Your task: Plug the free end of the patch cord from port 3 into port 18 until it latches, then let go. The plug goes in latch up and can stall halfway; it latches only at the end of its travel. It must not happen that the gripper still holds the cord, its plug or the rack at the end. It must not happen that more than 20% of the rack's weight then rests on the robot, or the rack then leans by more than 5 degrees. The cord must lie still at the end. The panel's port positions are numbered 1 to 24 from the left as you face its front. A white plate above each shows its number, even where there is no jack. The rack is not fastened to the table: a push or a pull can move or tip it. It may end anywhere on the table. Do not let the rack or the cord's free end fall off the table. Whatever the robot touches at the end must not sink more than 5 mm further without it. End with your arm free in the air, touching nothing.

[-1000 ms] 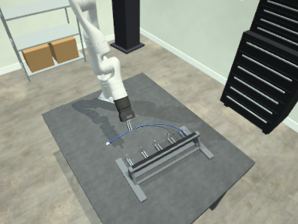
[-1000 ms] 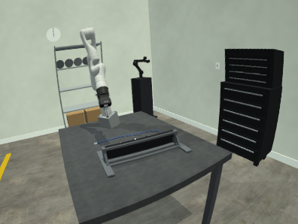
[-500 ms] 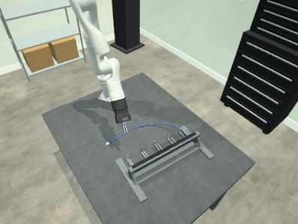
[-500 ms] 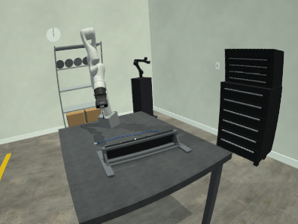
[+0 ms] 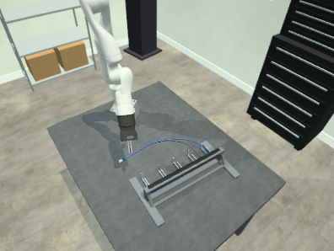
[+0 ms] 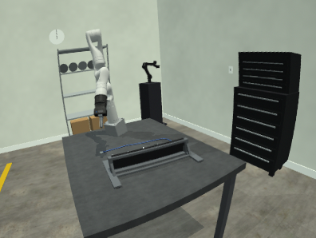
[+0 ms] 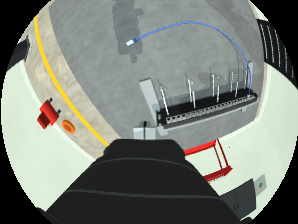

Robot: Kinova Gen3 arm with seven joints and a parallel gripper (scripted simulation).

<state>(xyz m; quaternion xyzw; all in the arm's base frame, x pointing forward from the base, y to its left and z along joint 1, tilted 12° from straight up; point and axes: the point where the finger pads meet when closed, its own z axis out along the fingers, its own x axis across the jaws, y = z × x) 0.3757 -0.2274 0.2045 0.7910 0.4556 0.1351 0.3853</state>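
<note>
The plug lies 13 cm behind my hand, 2 cm to the left of it and 23 cm below it.
</note>
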